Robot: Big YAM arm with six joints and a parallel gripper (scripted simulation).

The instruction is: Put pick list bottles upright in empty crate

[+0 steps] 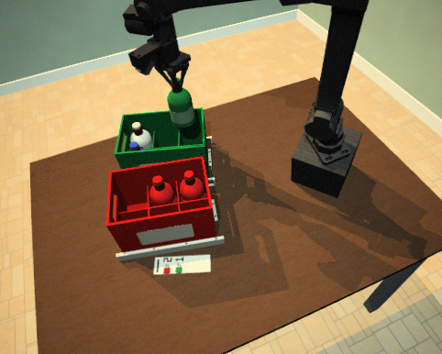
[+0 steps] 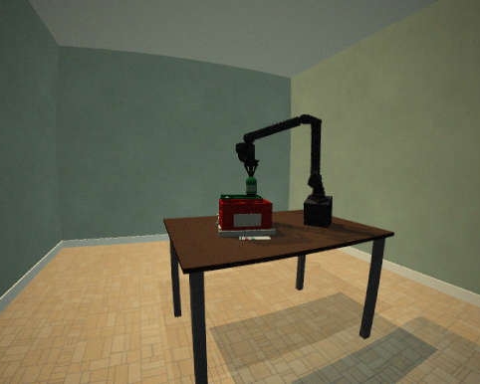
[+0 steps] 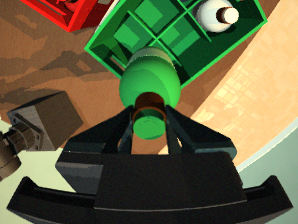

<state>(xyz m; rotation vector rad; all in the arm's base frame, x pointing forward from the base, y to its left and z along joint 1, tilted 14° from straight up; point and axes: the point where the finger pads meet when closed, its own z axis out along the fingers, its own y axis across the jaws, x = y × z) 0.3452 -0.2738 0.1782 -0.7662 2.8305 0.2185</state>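
Right now the green bottle is 60 mm below my hand. From my hand the other things lie so: blue-capped bottle (170 mm ahead, 20 mm to the left, 240 mm below); white bottle (150 mm ahead, 70 mm to the right, 240 mm below); green crate (70 mm ahead, 240 mm below).
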